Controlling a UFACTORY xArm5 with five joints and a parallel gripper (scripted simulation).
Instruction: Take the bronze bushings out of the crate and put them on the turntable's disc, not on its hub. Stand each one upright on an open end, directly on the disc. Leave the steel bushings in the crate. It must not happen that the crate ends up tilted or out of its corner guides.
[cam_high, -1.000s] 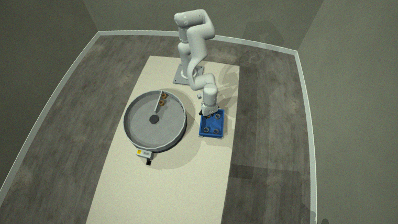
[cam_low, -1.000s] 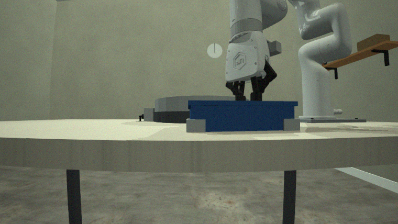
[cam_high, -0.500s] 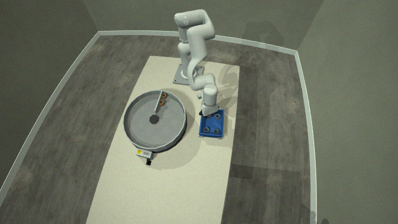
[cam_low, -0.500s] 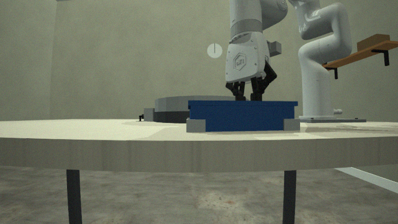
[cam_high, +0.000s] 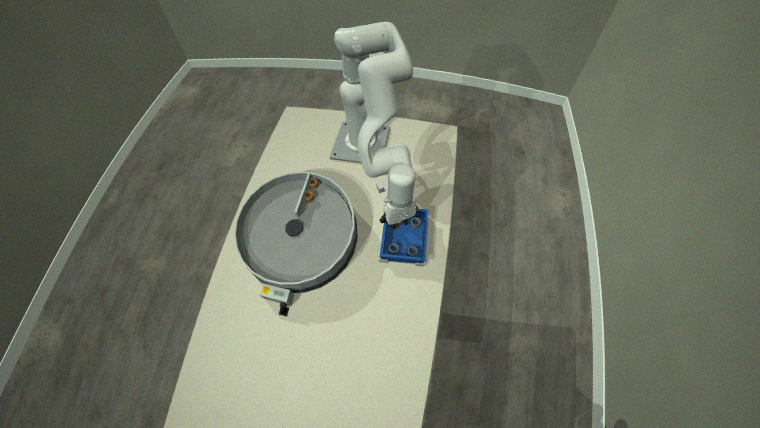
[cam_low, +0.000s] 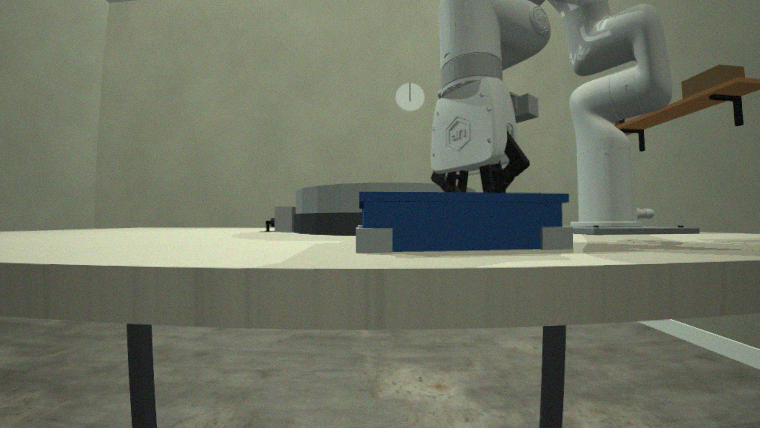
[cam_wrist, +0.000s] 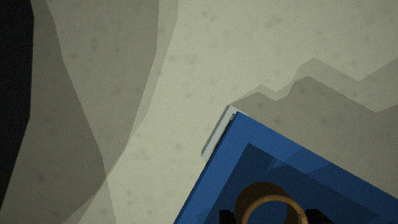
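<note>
My hand is 40 mm short of the blue crate, 30 mm to the right of it and 10 mm above it. From my hand the other things lie so: grey turntable disc (340 mm to the right, 110 mm ahead, 20 mm above).
</note>
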